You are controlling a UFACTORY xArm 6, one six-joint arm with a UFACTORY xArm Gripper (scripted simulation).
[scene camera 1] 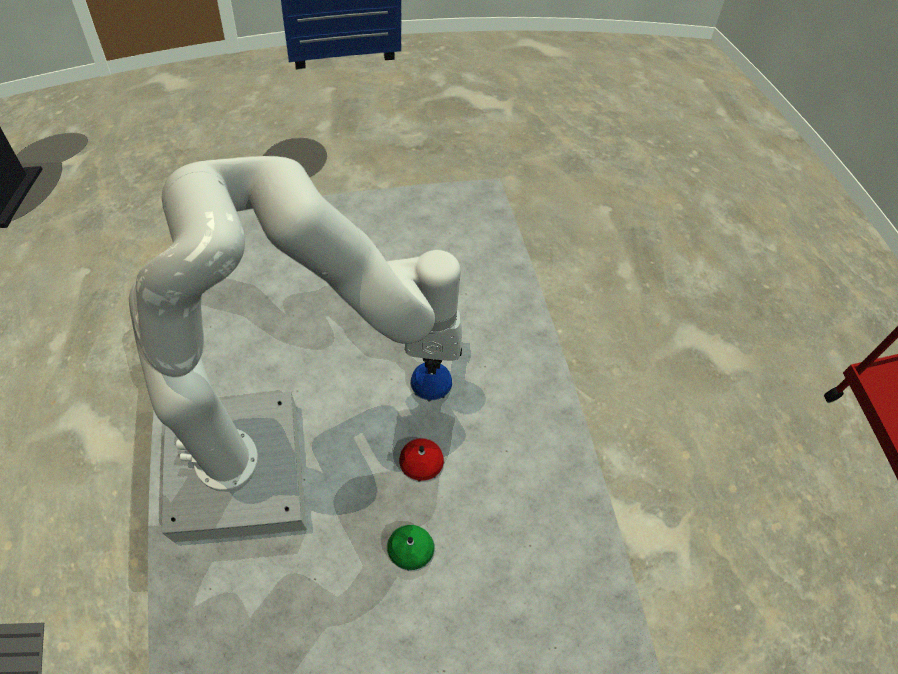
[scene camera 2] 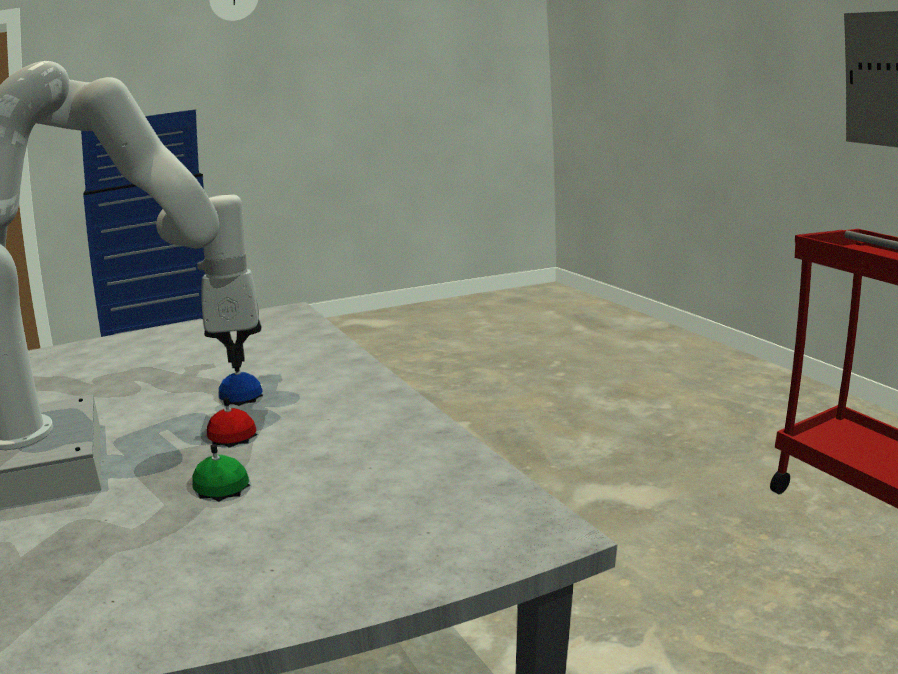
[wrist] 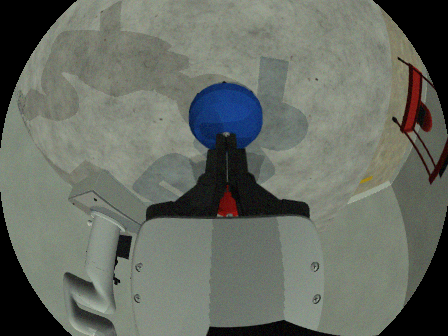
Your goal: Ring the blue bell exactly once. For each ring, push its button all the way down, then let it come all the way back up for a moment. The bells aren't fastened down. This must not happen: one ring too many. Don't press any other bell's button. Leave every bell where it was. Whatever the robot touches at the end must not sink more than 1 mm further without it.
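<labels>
Blue bell: visible in the wrist view [225, 108], scene camera 1, scene camera 2. Same spot on the bell: [scene camera 2: 234, 384] and [scene camera 1: 427, 386].
</labels>
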